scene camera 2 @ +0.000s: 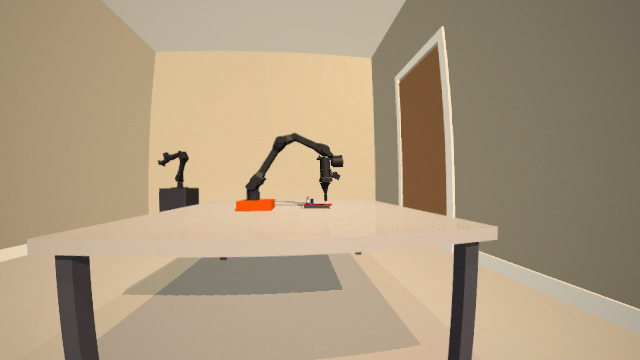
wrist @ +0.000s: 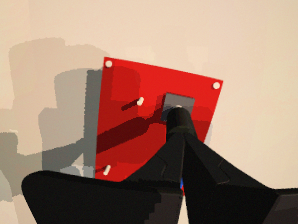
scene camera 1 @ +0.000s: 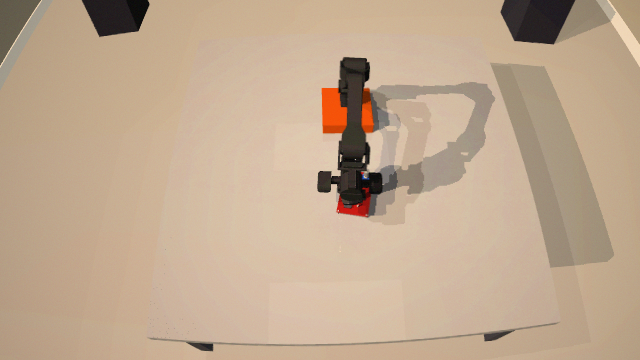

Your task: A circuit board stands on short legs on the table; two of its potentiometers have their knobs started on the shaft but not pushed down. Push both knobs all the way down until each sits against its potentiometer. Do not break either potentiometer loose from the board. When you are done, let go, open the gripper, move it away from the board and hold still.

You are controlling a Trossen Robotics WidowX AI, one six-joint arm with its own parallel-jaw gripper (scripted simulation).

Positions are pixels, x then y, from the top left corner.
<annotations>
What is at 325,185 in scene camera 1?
The gripper.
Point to a grey potentiometer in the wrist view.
172,101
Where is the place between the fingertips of the gripper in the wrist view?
At 181,139
</annotations>
